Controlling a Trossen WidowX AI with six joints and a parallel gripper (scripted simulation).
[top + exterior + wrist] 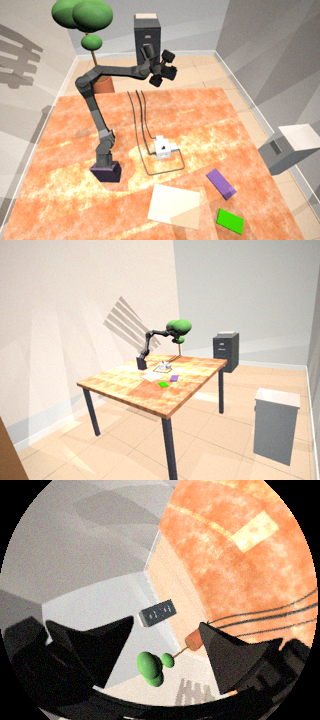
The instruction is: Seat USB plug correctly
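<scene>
My gripper tip is now 370 mm to the left of the dark USB plug, 210 mm above it and 80 mm past it. From my gripper tip the other things lie so: sheet (630 mm to the right, 300 mm below, 70 mm behind); green card (750 mm to the right, 300 mm below, 150 mm ahead); purple card (580 mm to the right, 300 mm below, 180 mm ahead).
</scene>
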